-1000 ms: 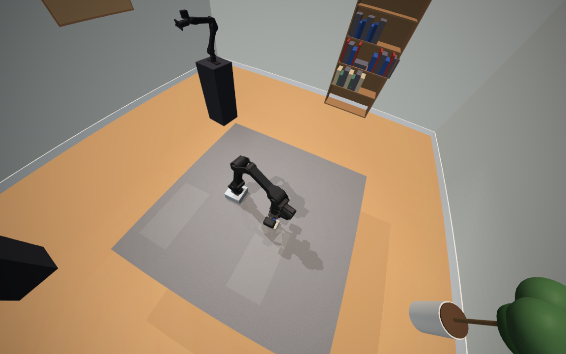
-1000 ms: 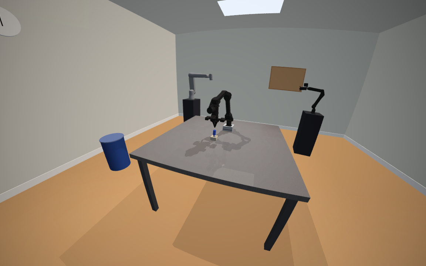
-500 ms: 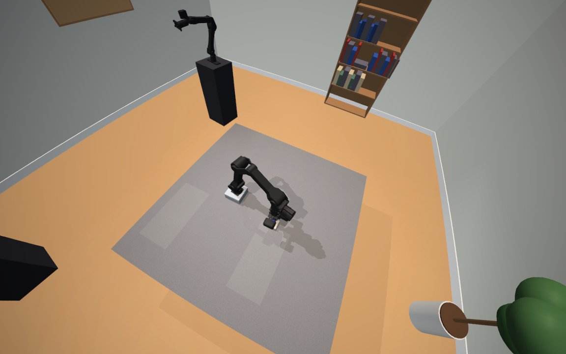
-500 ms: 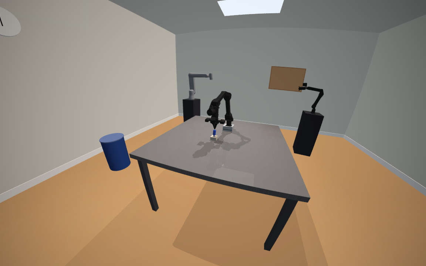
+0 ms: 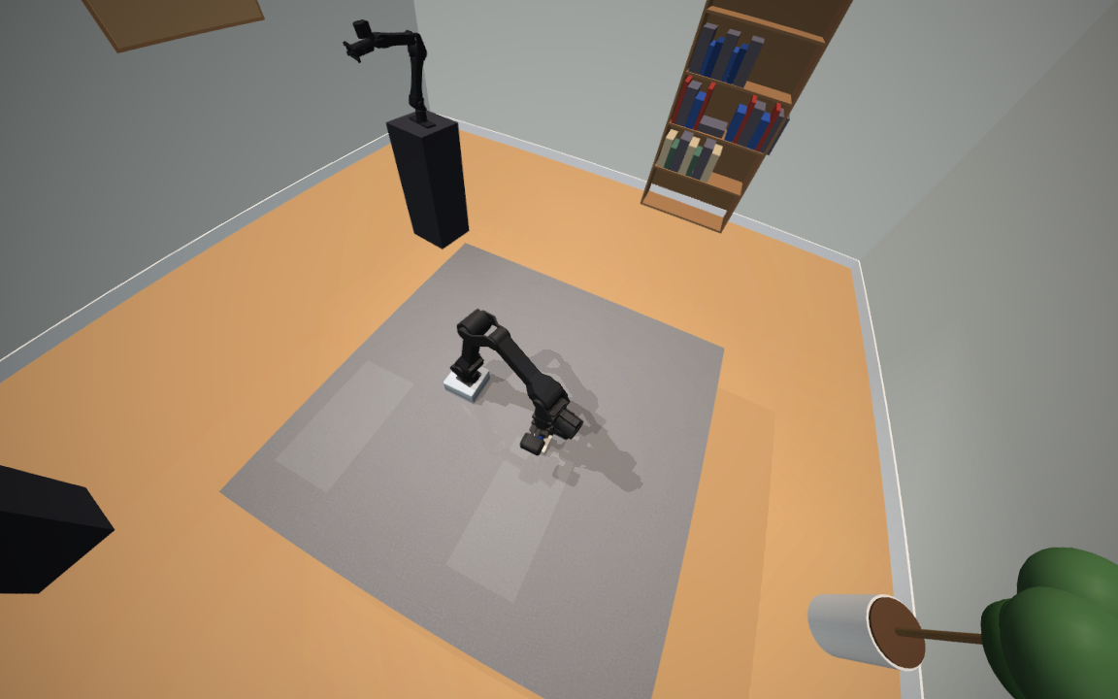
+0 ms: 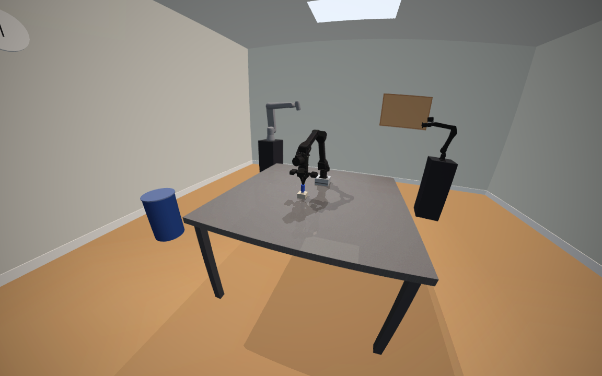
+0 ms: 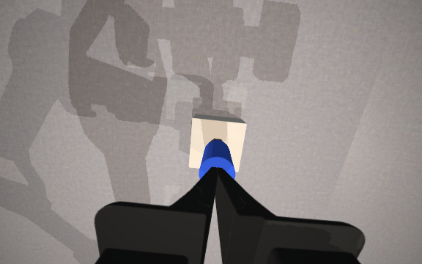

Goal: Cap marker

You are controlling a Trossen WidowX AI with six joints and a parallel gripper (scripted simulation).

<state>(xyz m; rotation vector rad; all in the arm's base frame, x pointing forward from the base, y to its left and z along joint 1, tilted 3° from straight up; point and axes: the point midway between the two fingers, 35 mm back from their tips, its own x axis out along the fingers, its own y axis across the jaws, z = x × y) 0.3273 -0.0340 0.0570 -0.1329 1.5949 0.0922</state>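
Now: the blue cap 20 mm below my gripper tip.
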